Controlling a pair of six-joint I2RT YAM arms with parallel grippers.
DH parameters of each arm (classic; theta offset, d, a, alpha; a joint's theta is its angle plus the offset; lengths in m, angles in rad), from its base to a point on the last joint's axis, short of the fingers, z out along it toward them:
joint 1: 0 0.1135 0.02 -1.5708
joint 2: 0 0 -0.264 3.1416
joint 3: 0.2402 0 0.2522 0
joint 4: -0.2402 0 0.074 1.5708
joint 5: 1.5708 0 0 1.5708
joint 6: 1.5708 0.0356 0 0
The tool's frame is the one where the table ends.
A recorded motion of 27 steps. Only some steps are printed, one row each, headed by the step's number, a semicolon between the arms.
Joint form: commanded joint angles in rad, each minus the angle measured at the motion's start. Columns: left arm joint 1, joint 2, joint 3, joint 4, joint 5, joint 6; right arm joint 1, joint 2, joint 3, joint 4, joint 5, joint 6.
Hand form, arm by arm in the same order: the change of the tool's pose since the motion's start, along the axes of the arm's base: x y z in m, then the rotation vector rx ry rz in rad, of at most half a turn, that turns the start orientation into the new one. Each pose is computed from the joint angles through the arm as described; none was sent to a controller.
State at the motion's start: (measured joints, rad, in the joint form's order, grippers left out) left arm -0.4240 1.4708 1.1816 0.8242 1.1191 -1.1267; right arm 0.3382 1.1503 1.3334 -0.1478 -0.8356 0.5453
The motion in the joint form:
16: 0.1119 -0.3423 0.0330 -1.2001 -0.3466 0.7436; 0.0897 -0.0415 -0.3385 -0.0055 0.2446 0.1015
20: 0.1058 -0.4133 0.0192 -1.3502 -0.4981 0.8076; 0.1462 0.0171 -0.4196 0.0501 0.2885 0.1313
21: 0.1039 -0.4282 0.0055 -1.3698 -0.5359 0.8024; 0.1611 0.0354 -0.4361 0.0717 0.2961 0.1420
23: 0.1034 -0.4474 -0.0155 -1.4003 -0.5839 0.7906; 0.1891 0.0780 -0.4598 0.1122 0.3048 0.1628
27: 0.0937 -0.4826 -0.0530 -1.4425 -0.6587 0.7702; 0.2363 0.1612 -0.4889 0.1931 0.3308 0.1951
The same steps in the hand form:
16: -0.0589 0.0642 -0.0050 0.4352 0.0458 0.4862; 0.0038 0.0183 -0.1073 -0.0923 0.3583 -0.1644
20: -0.0786 0.0735 -0.0101 0.5447 0.0649 0.6051; 0.0096 0.0360 -0.1446 -0.1358 0.4495 -0.1597
21: -0.0818 0.0753 -0.0138 0.5658 0.0856 0.6353; 0.0110 0.0410 -0.1528 -0.1420 0.4681 -0.1548
23: -0.0858 0.0780 -0.0203 0.5971 0.1238 0.6737; 0.0142 0.0513 -0.1680 -0.1543 0.5048 -0.1407
27: -0.0940 0.0811 -0.0305 0.6429 0.1758 0.7267; 0.0198 0.0697 -0.1926 -0.1724 0.5513 -0.1282

